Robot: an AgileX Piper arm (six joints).
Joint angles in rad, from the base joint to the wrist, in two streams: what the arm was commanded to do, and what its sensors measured. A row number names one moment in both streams.
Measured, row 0:
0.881, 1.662, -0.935, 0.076, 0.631, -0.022
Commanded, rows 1 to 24:
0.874, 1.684, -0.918, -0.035, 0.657, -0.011
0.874, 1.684, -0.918, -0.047, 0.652, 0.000
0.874, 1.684, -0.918, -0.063, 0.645, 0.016
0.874, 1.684, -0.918, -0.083, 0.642, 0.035
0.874, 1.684, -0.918, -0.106, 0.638, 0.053
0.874, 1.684, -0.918, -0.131, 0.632, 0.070
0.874, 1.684, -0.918, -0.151, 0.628, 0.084
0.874, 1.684, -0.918, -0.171, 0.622, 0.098
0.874, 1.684, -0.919, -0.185, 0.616, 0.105
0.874, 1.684, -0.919, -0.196, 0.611, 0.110
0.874, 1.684, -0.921, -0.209, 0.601, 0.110
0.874, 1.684, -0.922, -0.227, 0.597, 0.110
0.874, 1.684, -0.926, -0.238, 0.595, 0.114
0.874, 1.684, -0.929, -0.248, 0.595, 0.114
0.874, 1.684, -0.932, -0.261, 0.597, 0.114
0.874, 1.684, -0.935, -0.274, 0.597, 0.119
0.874, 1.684, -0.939, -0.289, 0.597, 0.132
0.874, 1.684, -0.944, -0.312, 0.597, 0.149
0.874, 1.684, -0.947, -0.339, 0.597, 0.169
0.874, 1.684, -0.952, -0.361, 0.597, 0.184
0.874, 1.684, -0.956, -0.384, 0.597, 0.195
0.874, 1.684, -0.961, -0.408, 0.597, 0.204
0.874, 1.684, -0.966, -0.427, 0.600, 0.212
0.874, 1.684, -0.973, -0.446, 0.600, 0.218
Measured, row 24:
0.879, 1.675, -0.956, -0.374, 0.577, 0.178
